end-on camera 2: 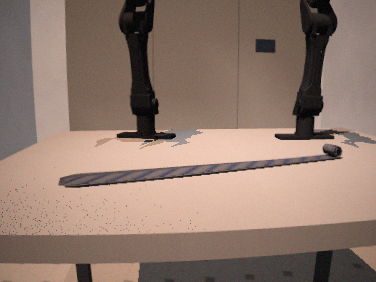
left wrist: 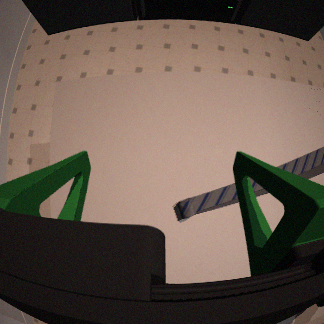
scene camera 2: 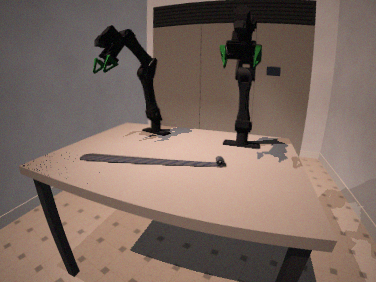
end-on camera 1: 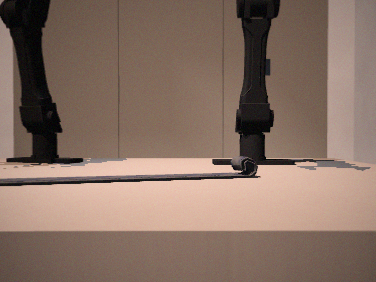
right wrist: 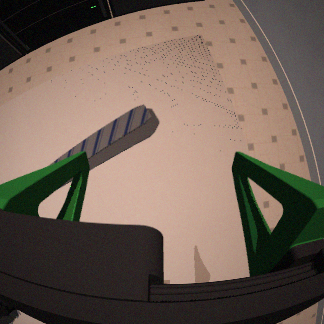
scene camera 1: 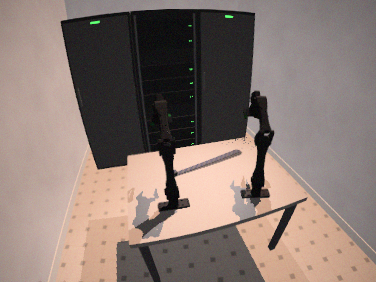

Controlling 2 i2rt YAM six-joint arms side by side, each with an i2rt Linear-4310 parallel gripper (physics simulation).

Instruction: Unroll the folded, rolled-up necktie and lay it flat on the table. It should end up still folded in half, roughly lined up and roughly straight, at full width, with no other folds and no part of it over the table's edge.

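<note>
The grey necktie with blue stripes [scene camera 1: 210, 162] [scene camera 2: 150, 160] [end-on camera 1: 125, 179] [end-on camera 2: 190, 169] [left wrist: 215, 198] [right wrist: 112, 135] lies as a long, fairly straight strip on the table [scene camera 1: 215, 210] [scene camera 2: 200, 195] [end-on camera 2: 240, 200]. Its wide end is at the left in scene camera 2 and end-on camera 2. At the other end a small roll [scene camera 2: 220, 161] [end-on camera 1: 245, 165] [end-on camera 2: 332, 150] stands up from the strip. My left gripper [scene camera 2: 241, 57] [left wrist: 161, 158] is open and empty, high above the table. My right gripper [scene camera 2: 104, 65] [right wrist: 160, 159] is open and empty, also high above the table.
The left arm's base [scene camera 1: 174, 204] [scene camera 2: 241, 143] [end-on camera 2: 304, 136] and the right arm's base [scene camera 1: 255, 193] [scene camera 2: 156, 131] [end-on camera 2: 146, 135] stand along one long side of the table. Dark server cabinets [scene camera 1: 100, 90] stand beyond the opposite side. Dark specks show near one table corner.
</note>
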